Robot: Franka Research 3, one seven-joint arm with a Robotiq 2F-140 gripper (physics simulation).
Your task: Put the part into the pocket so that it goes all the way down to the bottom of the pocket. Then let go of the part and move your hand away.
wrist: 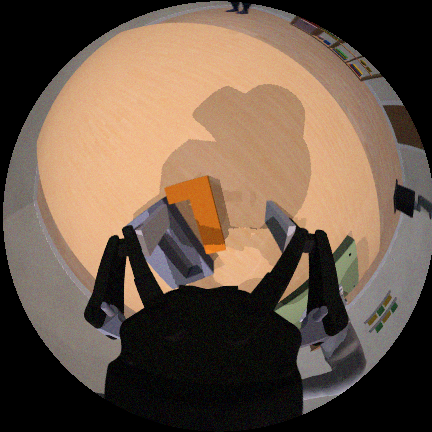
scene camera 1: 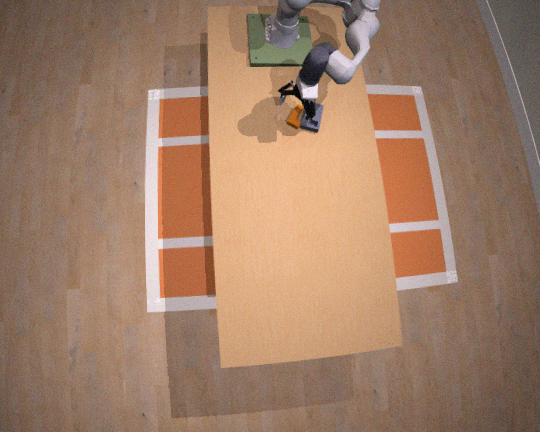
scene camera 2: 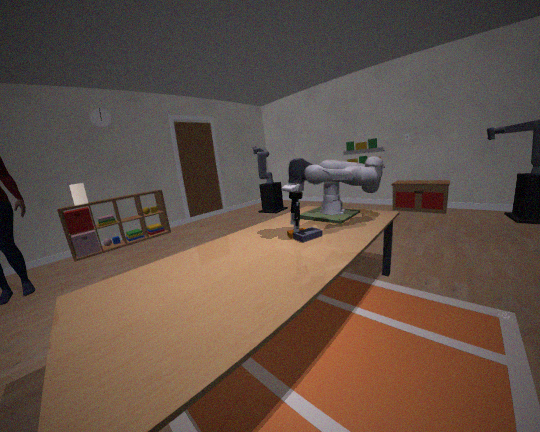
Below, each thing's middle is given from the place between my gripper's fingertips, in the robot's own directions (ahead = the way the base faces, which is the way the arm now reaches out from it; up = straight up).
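Labels:
I see the orange L-shaped part point(wrist: 198, 190) 1 cm to the left of my hand, 1 cm ahead of it and 3 cm below it. Going by their middles, of the things named here the orange L-shaped part is the nearest to my hand. The grey-blue pocket block point(wrist: 178, 258) is 10 cm to the left of my hand, 3 cm ahead of it and 2 cm below it.

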